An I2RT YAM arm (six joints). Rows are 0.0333 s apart.
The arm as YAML. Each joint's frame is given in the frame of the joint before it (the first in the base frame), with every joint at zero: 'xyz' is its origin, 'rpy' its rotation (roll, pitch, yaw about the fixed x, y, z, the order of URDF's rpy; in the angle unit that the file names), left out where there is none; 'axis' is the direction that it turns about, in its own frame. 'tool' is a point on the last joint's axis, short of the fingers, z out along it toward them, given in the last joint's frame.
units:
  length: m
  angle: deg
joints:
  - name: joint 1
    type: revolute
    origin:
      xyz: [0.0, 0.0, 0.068]
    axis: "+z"
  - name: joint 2
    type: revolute
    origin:
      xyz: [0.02, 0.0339, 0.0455]
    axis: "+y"
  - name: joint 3
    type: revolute
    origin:
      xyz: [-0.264, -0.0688, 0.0]
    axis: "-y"
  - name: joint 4
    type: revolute
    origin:
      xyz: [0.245, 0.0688, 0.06]
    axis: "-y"
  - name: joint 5
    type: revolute
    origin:
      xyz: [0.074, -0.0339, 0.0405]
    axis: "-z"
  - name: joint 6
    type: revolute
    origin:
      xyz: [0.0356, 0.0, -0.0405]
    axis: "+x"
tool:
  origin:
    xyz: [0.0, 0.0, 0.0]
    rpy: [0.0, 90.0, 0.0]
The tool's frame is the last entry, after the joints.
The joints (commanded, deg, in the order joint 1, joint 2, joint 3, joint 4, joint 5, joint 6), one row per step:
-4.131 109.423 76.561 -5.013 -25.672 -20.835
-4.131 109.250 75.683 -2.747 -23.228 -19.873
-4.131 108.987 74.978 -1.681 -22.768 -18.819
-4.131 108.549 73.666 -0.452 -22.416 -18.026
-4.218 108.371 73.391 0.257 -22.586 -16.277
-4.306 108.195 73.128 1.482 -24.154 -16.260
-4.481 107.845 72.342 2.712 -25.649 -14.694
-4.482 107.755 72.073 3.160 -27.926 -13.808
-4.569 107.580 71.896 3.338 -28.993 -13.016
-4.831 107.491 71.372 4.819 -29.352 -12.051
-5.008 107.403 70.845 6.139 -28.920 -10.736
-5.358 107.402 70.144 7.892 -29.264 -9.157
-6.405 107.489 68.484 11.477 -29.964 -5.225
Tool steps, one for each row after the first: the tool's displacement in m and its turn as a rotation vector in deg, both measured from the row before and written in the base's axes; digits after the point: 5 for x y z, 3 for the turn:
0.00036 -0.00141 -0.00073 -0.857 -1.104 -2.478
-0.00105 -0.00019 -0.00056 0.498 -0.249 -0.942
-0.00282 0.00000 -0.00246 0.387 -0.078 -0.712
-0.00033 -0.00053 0.00082 1.421 -0.046 -0.875
0.00000 0.00024 0.00187 0.807 -1.194 1.201
-0.00174 -0.00032 0.00016 1.991 -0.288 0.299
-0.00086 0.00133 0.00016 1.899 -0.018 1.489
-0.00084 0.00001 0.00068 1.172 0.109 0.440
-0.00026 -0.00172 0.00004 0.855 -0.648 -0.401
-0.00027 -0.00152 -0.00034 0.741 -0.305 -1.137
-0.00045 -0.00236 -0.00111 1.336 -0.408 -0.739
-0.00180 -0.00717 -0.00406 3.332 -0.237 -2.060

